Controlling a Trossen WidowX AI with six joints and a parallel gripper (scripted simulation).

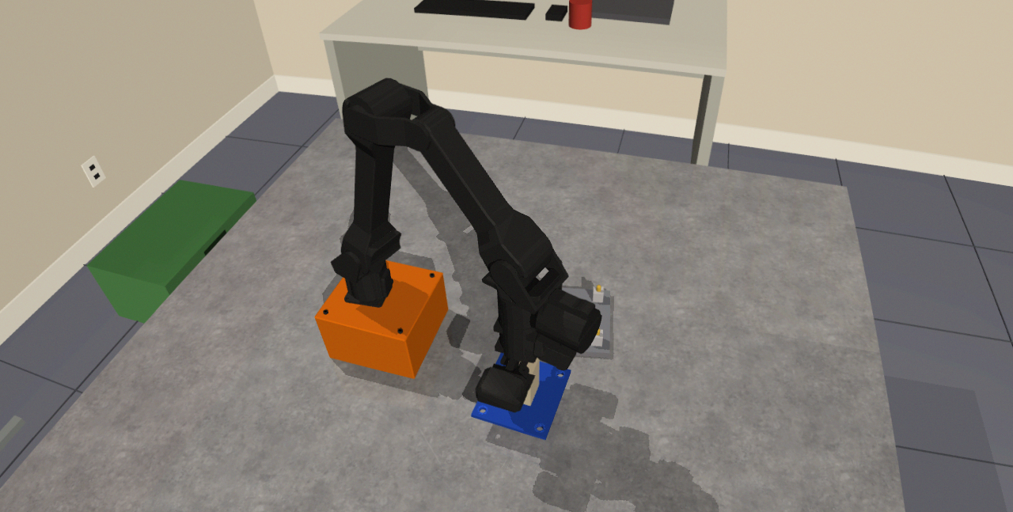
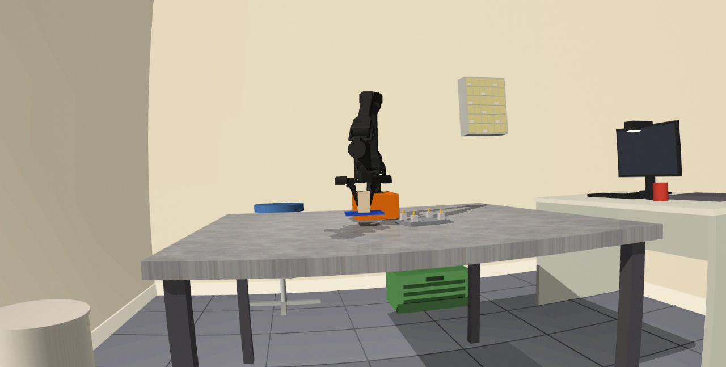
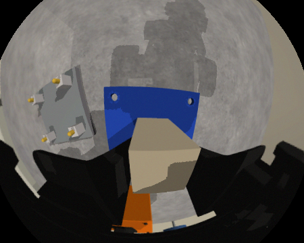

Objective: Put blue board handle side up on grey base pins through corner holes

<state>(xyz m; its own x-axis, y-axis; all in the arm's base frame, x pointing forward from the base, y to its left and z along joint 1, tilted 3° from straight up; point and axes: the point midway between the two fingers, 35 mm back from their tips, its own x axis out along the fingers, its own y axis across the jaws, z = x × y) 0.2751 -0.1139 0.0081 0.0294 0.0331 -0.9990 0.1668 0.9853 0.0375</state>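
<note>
Right now the grey base is 5 cm ahead of my gripper tip, 19 cm to the left of it and 6 cm below it. Round my gripper tip: blue board right at my gripper tip.
</note>
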